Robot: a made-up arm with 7 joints.
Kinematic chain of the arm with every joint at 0, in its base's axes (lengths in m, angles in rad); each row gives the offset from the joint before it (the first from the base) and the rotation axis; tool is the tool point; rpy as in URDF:
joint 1: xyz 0.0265 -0.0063 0.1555 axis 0 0.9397 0.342
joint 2: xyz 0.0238 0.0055 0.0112 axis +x
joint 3: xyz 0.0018 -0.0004 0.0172 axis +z
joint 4: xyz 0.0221 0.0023 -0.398 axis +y
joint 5: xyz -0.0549 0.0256 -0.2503 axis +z
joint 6: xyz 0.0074 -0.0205 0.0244 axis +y
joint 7: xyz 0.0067 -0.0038 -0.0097 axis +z
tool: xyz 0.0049 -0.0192 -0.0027 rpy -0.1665 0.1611 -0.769
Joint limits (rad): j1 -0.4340..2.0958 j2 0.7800..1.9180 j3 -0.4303..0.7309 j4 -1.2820..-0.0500 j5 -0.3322..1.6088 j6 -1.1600..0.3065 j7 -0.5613..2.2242
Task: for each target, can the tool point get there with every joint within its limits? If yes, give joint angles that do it. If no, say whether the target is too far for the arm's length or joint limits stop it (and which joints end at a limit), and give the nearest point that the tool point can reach.
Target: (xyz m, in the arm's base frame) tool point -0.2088 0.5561 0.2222
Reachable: yes | joints 1.8499 1.6119 -0.0500 -0.7910 -0.1534 0.0851 0.2418
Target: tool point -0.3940 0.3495 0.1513
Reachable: yes | joints 1.8425 1.0728 -0.1581 -1.0304 0.7791 -0.7631 0.6526
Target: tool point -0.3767 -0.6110 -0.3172
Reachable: no: too far | nearest point -0.4251 0.1838 -0.0583 | short by 0.837 m
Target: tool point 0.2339 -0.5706 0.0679
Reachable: no: joint limits stop it (at a limit: joint 1, joint 2, joint 3, joint 4) | nearest point 0.4311 0.2036 -0.0895 | short by 0.814 m
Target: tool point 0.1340 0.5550 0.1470
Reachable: yes | joints 0.5286 1.5128 0.3849 -0.9216 0.3515 -0.6709 1.3639
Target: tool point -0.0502 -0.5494 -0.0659
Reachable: no: joint limits stop it (at a limit: joint 2, joint 3, joint 4) | nearest point -0.4588 0.1467 0.0610 | short by 0.817 m
